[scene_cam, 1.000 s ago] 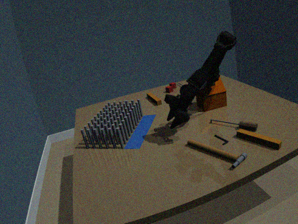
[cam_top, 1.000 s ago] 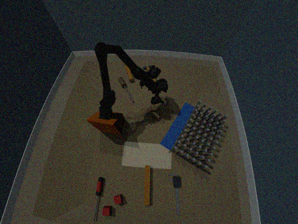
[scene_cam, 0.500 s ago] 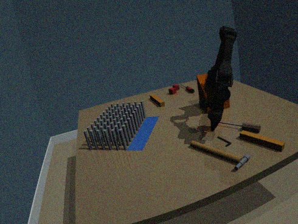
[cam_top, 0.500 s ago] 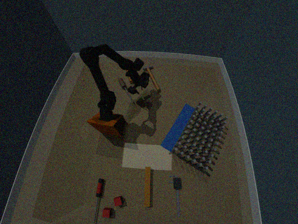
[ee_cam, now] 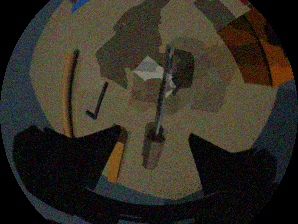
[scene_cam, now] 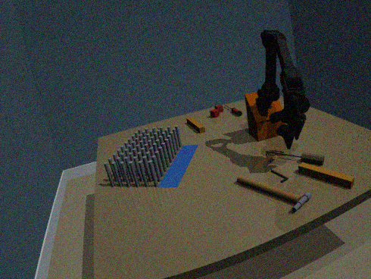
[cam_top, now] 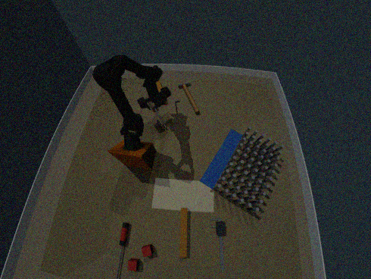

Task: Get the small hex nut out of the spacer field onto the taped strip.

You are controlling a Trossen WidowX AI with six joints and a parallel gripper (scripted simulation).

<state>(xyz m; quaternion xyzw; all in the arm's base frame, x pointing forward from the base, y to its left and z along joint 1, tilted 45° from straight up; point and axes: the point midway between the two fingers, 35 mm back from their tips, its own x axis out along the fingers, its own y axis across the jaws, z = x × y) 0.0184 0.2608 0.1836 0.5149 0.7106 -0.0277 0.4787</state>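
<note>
The hook tool is 60 mm below my gripper tip, 20 mm to the right of it and 10 mm ahead of it. Also, from my gripper tip: blue taped strip: 430 mm ahead, 220 mm to the right, 70 mm below; hex key: 100 mm ahead, 90 mm to the left, 70 mm below.
</note>
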